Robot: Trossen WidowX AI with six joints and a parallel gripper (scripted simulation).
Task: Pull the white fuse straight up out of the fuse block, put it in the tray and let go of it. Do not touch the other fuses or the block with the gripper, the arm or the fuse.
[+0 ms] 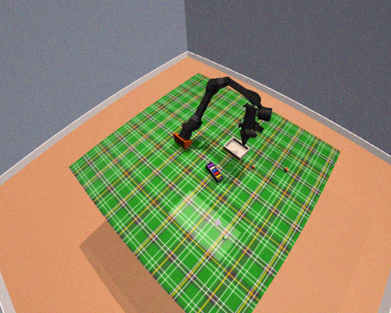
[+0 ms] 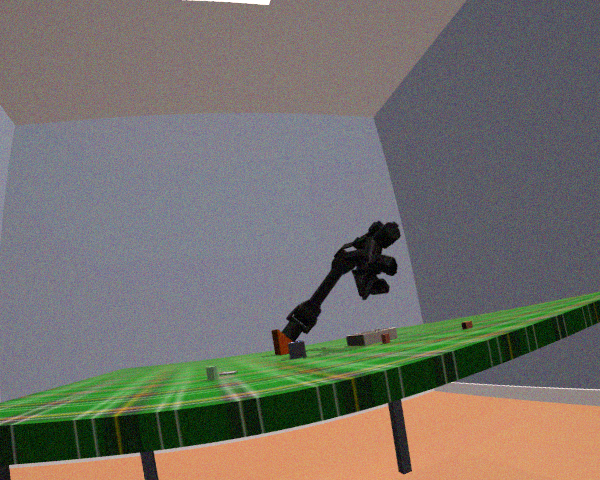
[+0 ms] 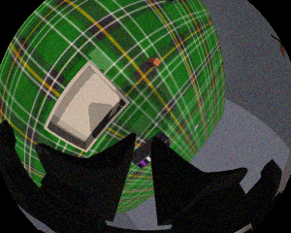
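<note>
My gripper tip is now 90 mm past the white fuse, 180 mm to the left of it and 100 mm above it. From my gripper tip the other things lie so: grey piece 90 mm ahead, 420 mm to the right, 130 mm below; then green piece 160 mm ahead, 460 mm to the right, 120 mm below; then tray 40 mm behind, 30 mm to the left, 130 mm below.
</note>
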